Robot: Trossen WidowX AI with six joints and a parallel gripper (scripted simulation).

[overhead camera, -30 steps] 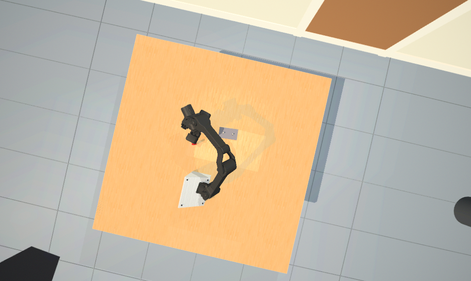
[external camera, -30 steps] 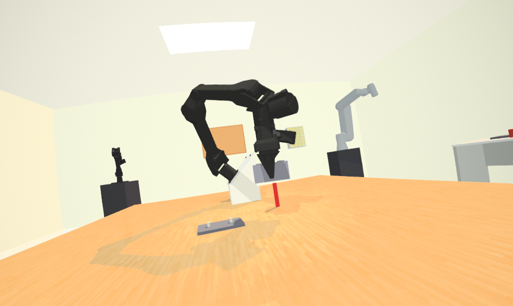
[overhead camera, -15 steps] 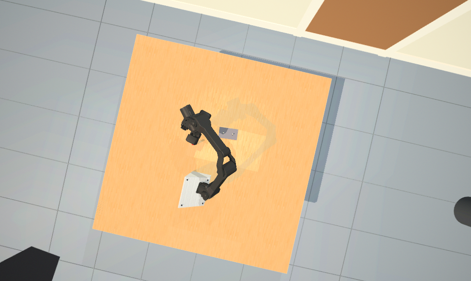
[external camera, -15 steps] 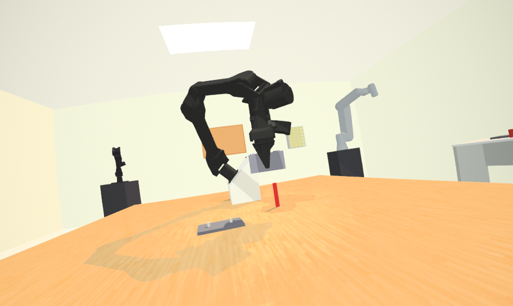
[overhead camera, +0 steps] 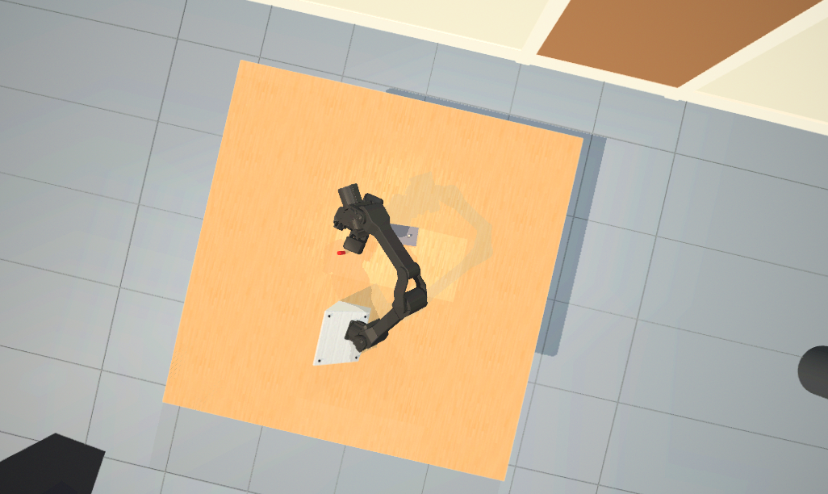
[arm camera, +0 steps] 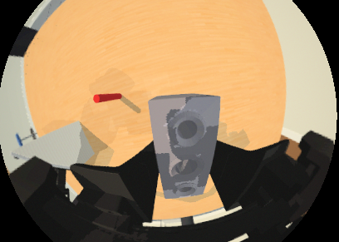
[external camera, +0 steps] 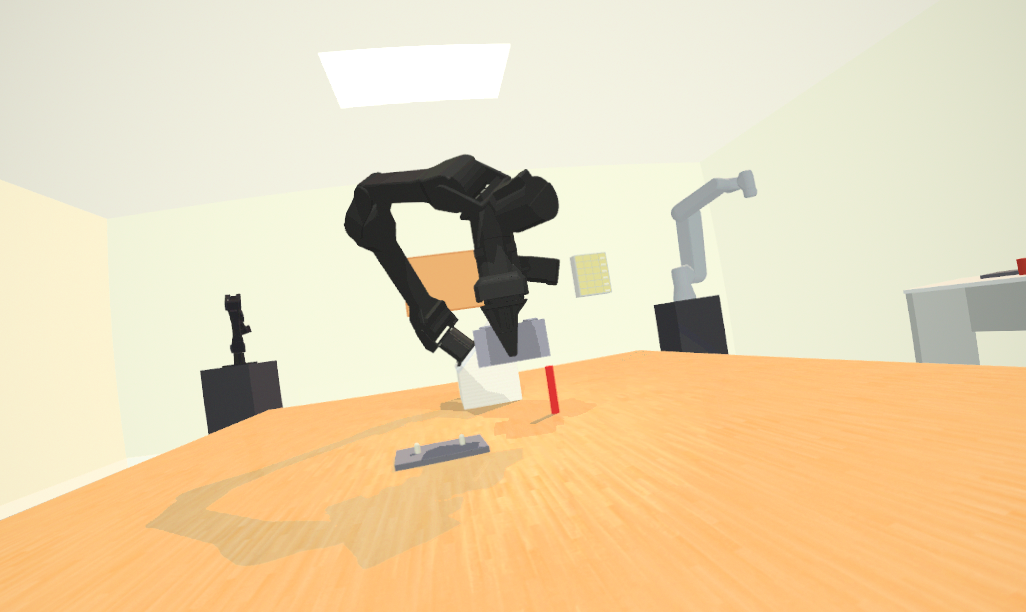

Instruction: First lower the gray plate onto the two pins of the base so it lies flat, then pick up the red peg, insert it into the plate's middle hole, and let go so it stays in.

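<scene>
Now: the base 1 cm ahead of my gripper tip, 11 cm to the right of it and 11 cm below it. Also, from my gripper tip: red peg 12 cm behind, 6 cm to the left, 8 cm below; gray plate 3 cm above.
</scene>
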